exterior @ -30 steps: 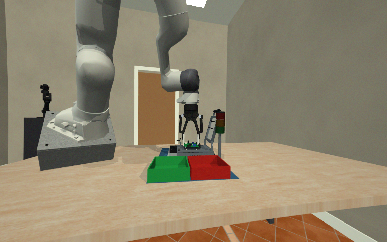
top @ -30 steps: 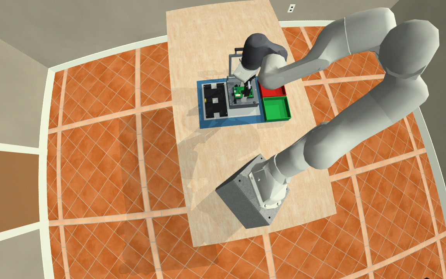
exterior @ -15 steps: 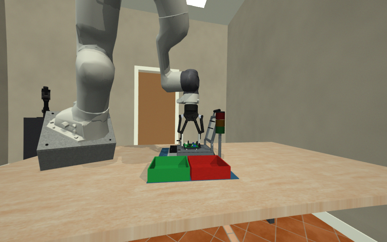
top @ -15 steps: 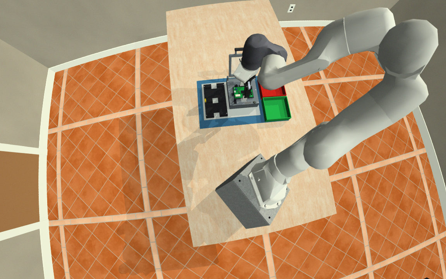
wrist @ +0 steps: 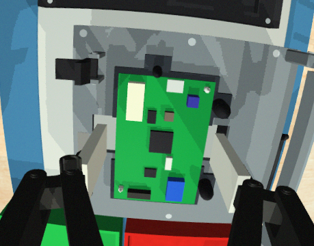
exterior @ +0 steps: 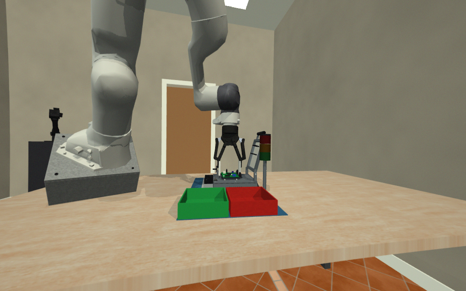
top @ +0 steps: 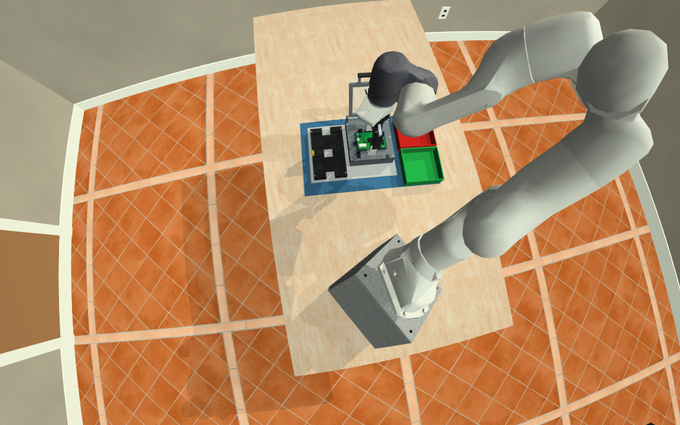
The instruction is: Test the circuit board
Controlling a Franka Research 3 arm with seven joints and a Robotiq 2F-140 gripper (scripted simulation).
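Right now my hand is 20 mm above the green circuit board. From my hand the other things lie so: latch hook: 60 mm to the left, 60 mm behind, 10 mm below; tester plate: 30 mm below, 10 mm to the left, 10 mm ahead; tester lid: 120 mm ahead, 90 mm above, 10 mm to the right.
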